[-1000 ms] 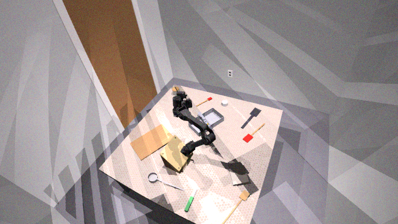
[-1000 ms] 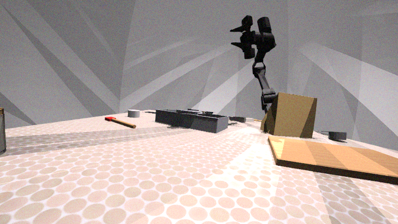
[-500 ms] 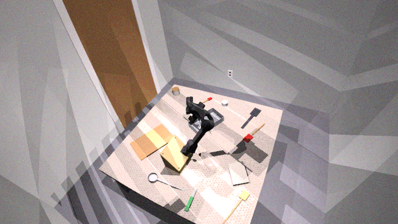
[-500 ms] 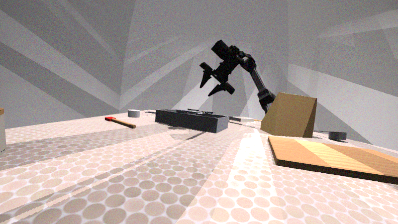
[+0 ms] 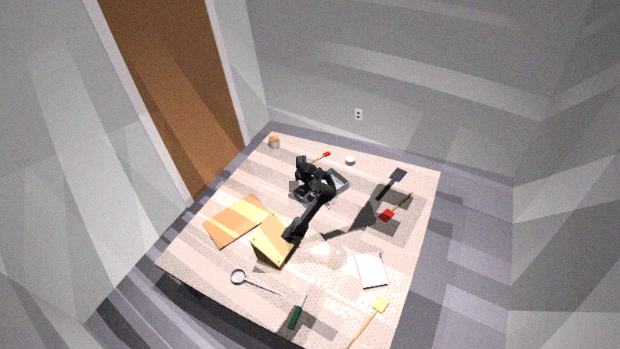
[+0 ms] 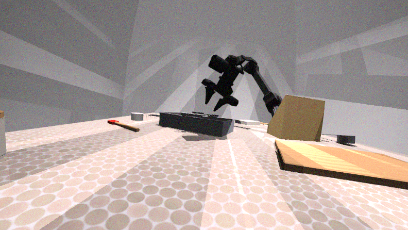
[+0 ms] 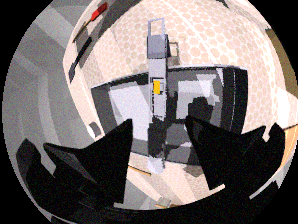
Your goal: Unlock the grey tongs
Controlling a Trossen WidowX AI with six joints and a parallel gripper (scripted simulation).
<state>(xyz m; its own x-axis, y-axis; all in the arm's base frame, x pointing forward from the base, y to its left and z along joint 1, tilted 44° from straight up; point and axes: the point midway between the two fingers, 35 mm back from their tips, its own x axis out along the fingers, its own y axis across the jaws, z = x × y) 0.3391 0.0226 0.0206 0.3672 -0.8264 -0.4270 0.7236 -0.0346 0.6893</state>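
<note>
The roasting tin lies 50 mm ahead of my gripper tip, 10 mm to the left of it and 70 mm below it. Also, from my gripper tip: red spatula 90 mm ahead, 440 mm to the right, 90 mm below; then red-tipped stick 350 mm ahead, 150 mm to the left, 90 mm below; then white puck 370 mm ahead, 50 mm to the right, 80 mm below.
</note>
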